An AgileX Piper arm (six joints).
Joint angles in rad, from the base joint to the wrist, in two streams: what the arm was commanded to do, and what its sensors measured. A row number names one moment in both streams.
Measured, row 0:
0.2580, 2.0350, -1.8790, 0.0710, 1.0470, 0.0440
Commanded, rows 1 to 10:
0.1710, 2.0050, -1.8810, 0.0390, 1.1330, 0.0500
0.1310, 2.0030, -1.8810, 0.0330, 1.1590, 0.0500
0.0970, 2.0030, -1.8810, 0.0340, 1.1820, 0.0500
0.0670, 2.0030, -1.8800, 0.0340, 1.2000, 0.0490
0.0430, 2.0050, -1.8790, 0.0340, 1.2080, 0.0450
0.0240, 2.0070, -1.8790, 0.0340, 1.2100, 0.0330
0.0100, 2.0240, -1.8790, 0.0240, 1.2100, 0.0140
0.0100, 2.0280, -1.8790, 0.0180, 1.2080, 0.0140
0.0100, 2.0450, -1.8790, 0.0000, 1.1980, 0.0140
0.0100, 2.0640, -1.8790, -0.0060, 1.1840, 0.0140
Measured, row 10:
0.0150, 2.0380, -1.8800, 0.0060, 1.2020, 0.0290
